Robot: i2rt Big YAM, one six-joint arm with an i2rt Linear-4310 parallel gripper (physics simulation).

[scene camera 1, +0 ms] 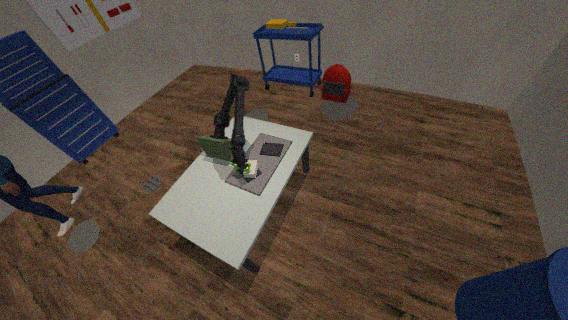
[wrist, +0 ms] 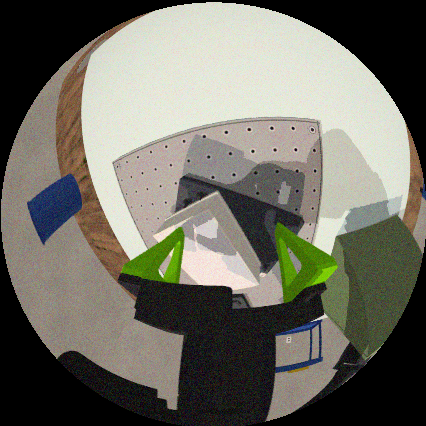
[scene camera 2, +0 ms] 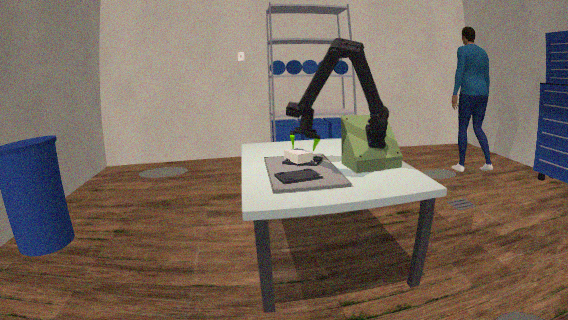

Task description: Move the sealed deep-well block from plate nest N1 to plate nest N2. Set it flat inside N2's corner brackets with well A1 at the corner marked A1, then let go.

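Frame: origin at the arm's base, x ahead, y left, z up, level; metres.
Where they show: gripper, fingertip midpoint: (scene camera 1: 243,171) (wrist: 229,229) (scene camera 2: 303,150); arm's base, origin of the base link: (scene camera 1: 218,138) (wrist: 380,299) (scene camera 2: 375,137).
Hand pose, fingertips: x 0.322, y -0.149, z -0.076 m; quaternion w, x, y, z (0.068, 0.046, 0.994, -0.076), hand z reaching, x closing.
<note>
Things, the pixels of their top centre, and the offset from my fingertips. Level surfaces: height alone.
- white deep-well block, middle of its top: (wrist: 208,264) (scene camera 2: 298,151) (scene camera 1: 250,166) 0.029 m ahead, 0.046 m left, 0.006 m up
- dark plate nest, middle of its top: (wrist: 229,243) (scene camera 2: 302,157) (scene camera 1: 248,169) 0.007 m ahead, 0.040 m left, 0.026 m down
- dark nest, middle of its top: (wrist: 217,310) (scene camera 2: 298,173) (scene camera 1: 271,148) 0.061 m ahead, 0.285 m left, 0.030 m down
- white table, its level: 0.060 m down
The white deep-well block (scene camera 1: 253,167) (scene camera 2: 300,157) (wrist: 215,250) is on a dark plate nest (scene camera 1: 243,178) (scene camera 2: 318,160) (wrist: 250,215) at the far end of the board in the second scene view. In the wrist view the block is turned askew to this nest and covers part of it. The other dark nest (scene camera 1: 272,149) (scene camera 2: 298,175) (wrist: 241,301) carries no block; the gripper body partly hides it in the wrist view. No nest labels or well marks are readable. My gripper (scene camera 1: 242,169) (scene camera 2: 304,149) (wrist: 229,229) is open, its green fingertips close to the block's top, holding nothing.
Both nests are on a grey perforated board (scene camera 1: 275,164) (scene camera 2: 330,183) (wrist: 272,135) on the white table (scene camera 1: 200,205) (scene camera 2: 400,186) (wrist: 240,65). A green sloped box (scene camera 1: 215,148) (scene camera 2: 372,162) (wrist: 385,280) stands beside the board, near the arm's base. A person (scene camera 2: 472,75) stands beyond the table.
</note>
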